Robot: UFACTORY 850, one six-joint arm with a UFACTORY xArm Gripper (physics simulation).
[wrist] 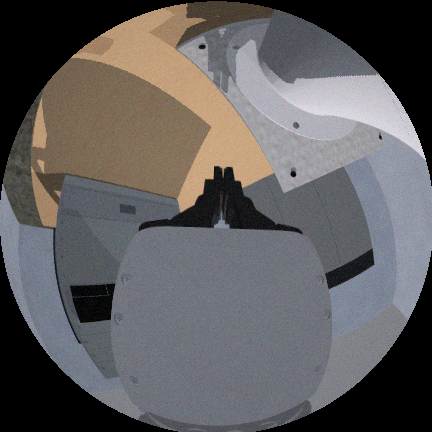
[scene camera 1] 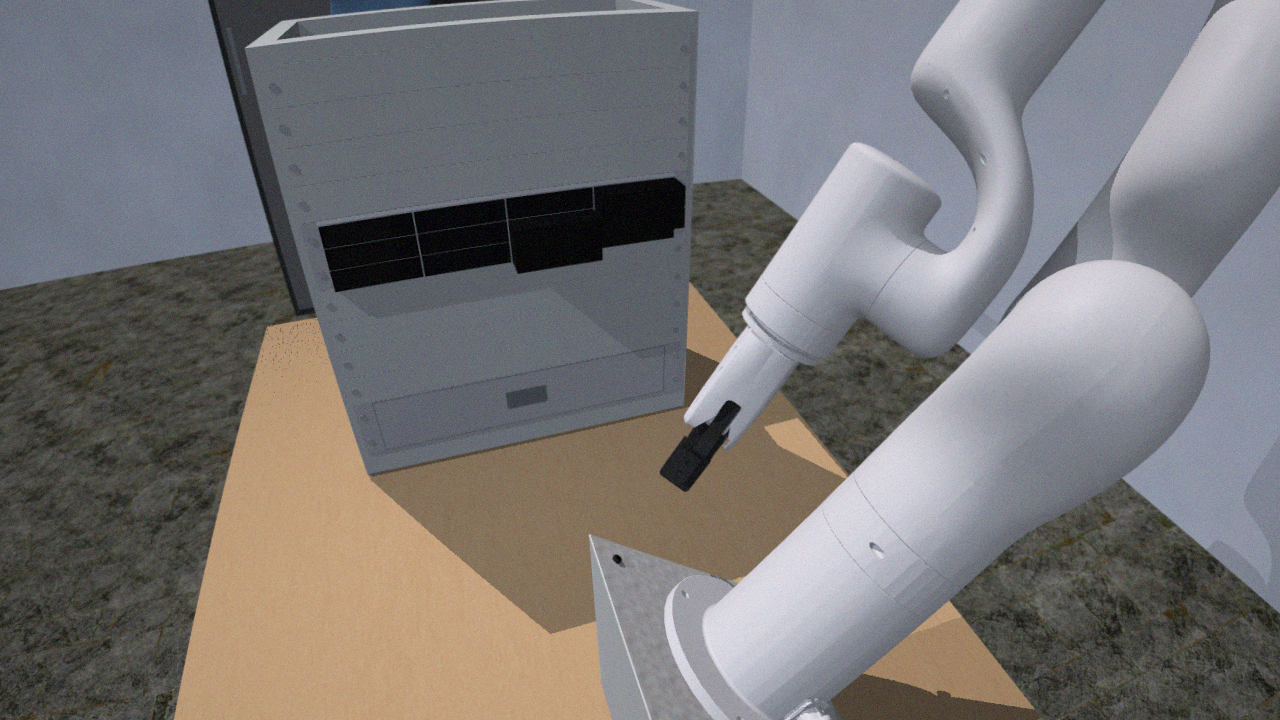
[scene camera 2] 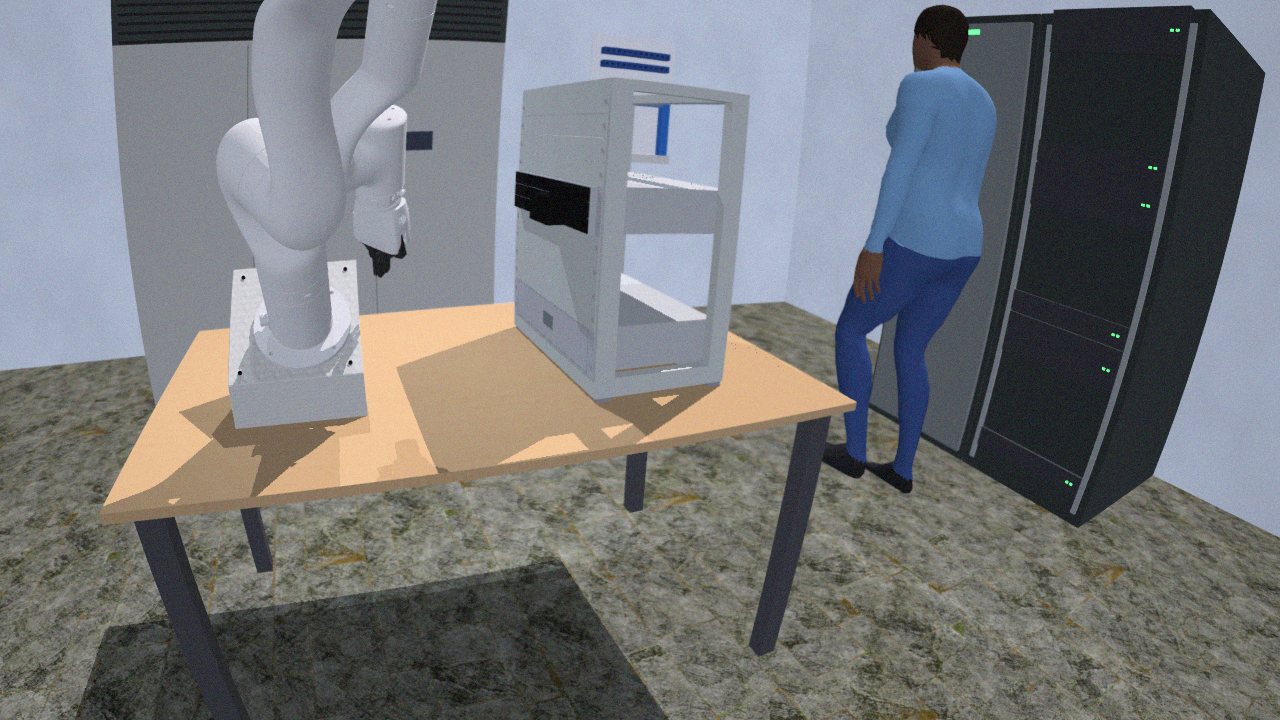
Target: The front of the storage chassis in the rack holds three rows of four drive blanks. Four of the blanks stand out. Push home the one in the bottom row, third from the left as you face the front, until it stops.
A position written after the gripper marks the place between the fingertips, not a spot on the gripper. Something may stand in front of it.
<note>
In view: the gripper point(scene camera 1: 674, 479) and a grey rack point(scene camera 1: 493, 216).
The grey rack shows as well in the wrist view point(wrist: 95, 221) and in scene camera 2 point(scene camera 2: 576, 199). The gripper is seen too in the wrist view point(wrist: 221, 179).
</note>
